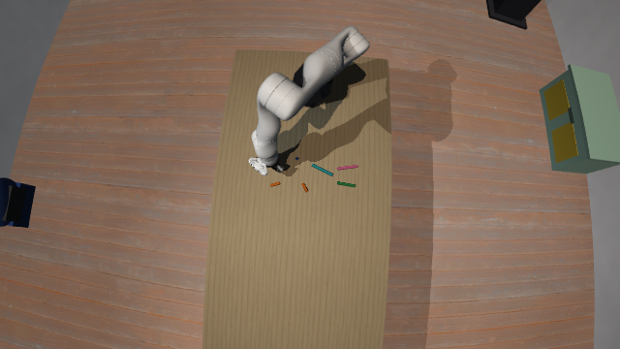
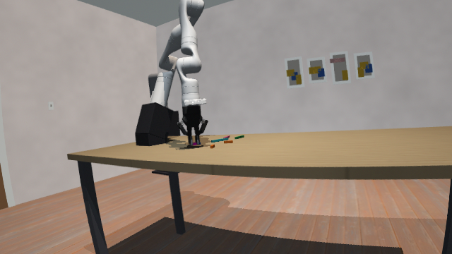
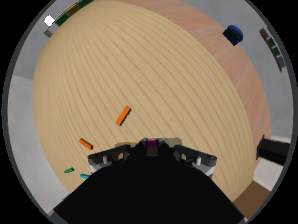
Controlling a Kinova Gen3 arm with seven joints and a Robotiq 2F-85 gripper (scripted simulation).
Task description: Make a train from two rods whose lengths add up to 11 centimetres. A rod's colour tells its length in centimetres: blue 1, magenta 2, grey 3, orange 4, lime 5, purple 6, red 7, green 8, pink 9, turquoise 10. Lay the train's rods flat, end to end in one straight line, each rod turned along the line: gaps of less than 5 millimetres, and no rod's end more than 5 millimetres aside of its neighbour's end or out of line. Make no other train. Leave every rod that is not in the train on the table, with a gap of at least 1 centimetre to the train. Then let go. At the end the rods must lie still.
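Right now my hand is 10 mm above the magenta rod. Round my hand: pink rod 320 mm to the left, 50 mm behind, 30 mm below; turquoise rod 210 mm to the left, 30 mm below, 20 mm behind; blue rod 100 mm to the left, 50 mm behind, 30 mm below.
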